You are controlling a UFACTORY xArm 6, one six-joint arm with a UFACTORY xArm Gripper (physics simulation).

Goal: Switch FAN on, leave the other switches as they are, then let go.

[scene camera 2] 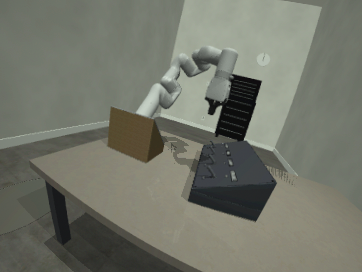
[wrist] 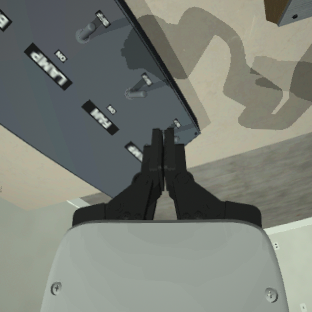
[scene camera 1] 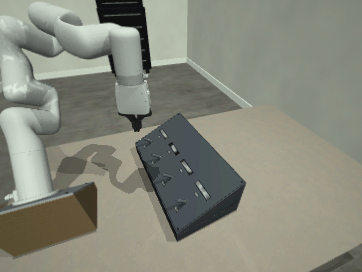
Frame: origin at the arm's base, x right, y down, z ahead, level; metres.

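Seen in the pictures: gripper, fingertip midpoint: (scene camera 2: 210, 114) (wrist: 164, 140) (scene camera 1: 137, 129); arm's base, origin of the base link: (scene camera 2: 136, 126) (scene camera 1: 37, 198).
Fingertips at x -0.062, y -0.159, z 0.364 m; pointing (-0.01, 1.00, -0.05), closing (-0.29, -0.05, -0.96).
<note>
Offsets run from my fingertips to a thing's top centre. "pt": to the spot under its first point. Level surfaces: height alone.
The dark switch box (scene camera 1: 210, 170) (scene camera 2: 250, 162) (wrist: 30, 107) has a sloped top with a row of levers and labels. The FAN label @(dx -0.048, dy +0.165, dz +0.138 m) (scene camera 1: 173, 148) (wrist: 100, 117) is second from the far end. The FAN lever @(dx -0.034, dy +0.159, dz +0.056 m) (scene camera 1: 156, 158) (wrist: 136, 93) leans to the side of its OFF label @(pt dx -0.031, dy +0.213, dz +0.037 m) (wrist: 146, 79), away from its ON label @(pt dx -0.044, dy +0.179, dz +0.114 m) (wrist: 111, 109). The LAMP lever @(dx +0.084, dy +0.159, dz +0.076 m) (wrist: 86, 33) leans toward its OFF label too. My gripper (scene camera 1: 137, 130) (scene camera 2: 211, 113) (wrist: 164, 140) is shut and empty, raised above the box's far end, apart from the FAN lever. Its fingers partly hide the far-end switch and label in the wrist view.
A brown wedge-shaped block (scene camera 1: 50, 225) (scene camera 2: 130, 135) stands by the arm's base, left of the box. The box rests on the beige table @(dy +0.288 m) (scene camera 1: 295, 185) (scene camera 2: 125, 200). A black slatted unit (scene camera 2: 240, 112) stands on the floor behind the table.
</note>
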